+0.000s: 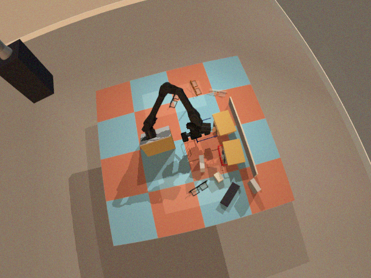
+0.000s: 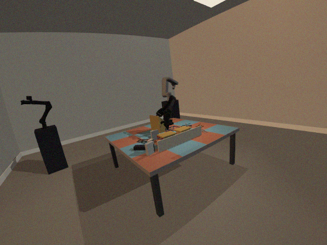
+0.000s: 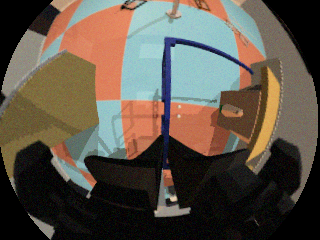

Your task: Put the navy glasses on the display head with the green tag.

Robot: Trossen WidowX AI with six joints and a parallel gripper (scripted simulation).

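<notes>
Right now the yellow-topped head is 190 mm ahead of my gripper tip, 20 mm to the left of it and 10 mm below it. From my gripper tip the other things lie so: black case 440 mm to the right, 70 mm ahead, 50 mm below; display head 200 mm to the right, 170 mm ahead, 10 mm below; pale backboard 310 mm ahead, 100 mm to the right, 20 mm below.
</notes>
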